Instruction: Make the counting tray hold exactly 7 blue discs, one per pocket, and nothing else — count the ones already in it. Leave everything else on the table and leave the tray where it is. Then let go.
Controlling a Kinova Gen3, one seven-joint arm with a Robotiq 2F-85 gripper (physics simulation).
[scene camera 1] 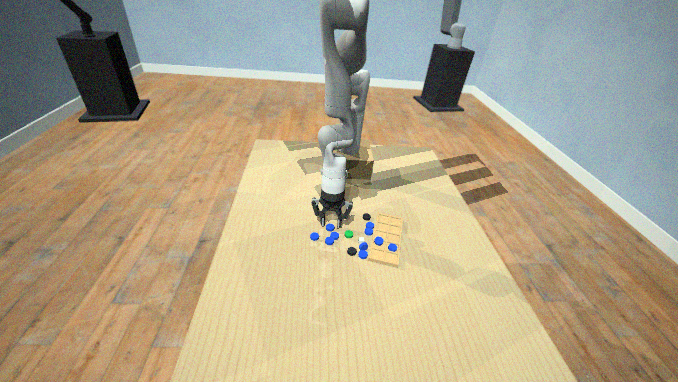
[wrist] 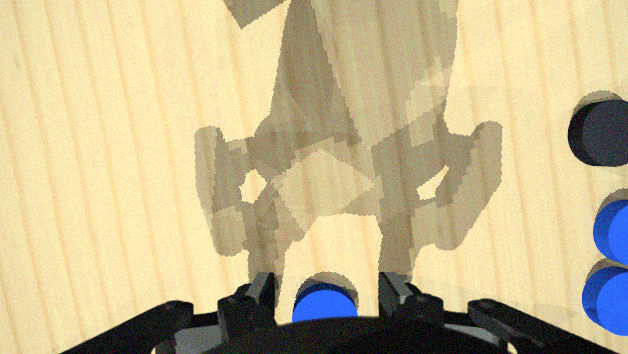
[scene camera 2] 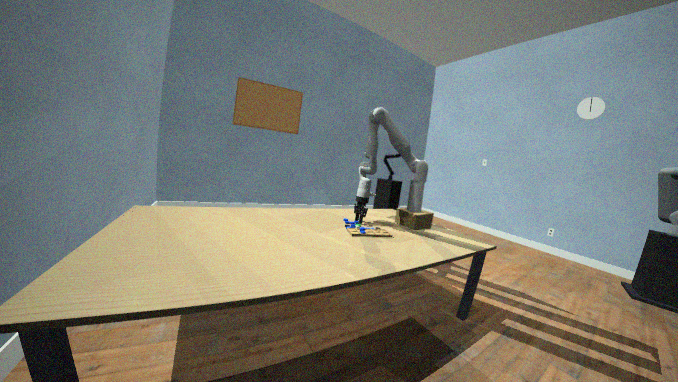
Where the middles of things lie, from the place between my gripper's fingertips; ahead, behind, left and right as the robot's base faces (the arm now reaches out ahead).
My gripper is now 9 cm short of the wooden counting tray (scene camera 1: 388, 227) and 17 cm to the right of it.
